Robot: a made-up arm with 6 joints.
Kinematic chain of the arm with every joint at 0, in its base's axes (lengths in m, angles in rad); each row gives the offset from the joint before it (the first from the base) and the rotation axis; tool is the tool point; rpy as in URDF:
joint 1: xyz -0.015 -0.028 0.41 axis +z
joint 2: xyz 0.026 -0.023 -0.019 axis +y
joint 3: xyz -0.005 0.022 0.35 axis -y
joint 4: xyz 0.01 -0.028 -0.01 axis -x
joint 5: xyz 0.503 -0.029 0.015 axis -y
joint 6: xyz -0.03 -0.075 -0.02 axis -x
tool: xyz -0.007 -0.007 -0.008 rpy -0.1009 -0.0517 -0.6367
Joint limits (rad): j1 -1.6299..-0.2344 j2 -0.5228..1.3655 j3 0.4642..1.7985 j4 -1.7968..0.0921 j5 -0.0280..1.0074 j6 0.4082..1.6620
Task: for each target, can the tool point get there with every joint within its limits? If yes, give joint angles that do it. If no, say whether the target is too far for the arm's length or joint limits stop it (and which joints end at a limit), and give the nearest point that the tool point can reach.
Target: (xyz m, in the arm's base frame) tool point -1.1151 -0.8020 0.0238
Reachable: no: too far | nearest point -0.2040 -0.7585 0.1156 | short by 0.917 m
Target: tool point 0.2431 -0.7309 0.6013
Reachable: yes | joints -1.1648 0.6735 0.7929 -1.2566 0.6060 0.5569
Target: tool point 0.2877 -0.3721 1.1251
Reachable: yes | joints -0.5338 0.5385 1.6837 -0.0586 0.5011 1.0079
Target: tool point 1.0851 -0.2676 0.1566
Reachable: no: too far | nearest point 0.8190 -0.2239 0.2668 | short by 0.291 m
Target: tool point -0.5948 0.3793 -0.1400
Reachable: no: joint limits stop it (at a limit: joint 1, joint 2, joint 3, joint 5) | nearest point -0.1374 -0.5997 0.0274 | short by 1.093 m
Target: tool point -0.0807 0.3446 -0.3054
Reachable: no: joint limits stop it (at a limit: joint 1, joint 2, joint 3, joint 4) | nearest point 0.5434 -0.1528 0.0173 | short by 0.861 m
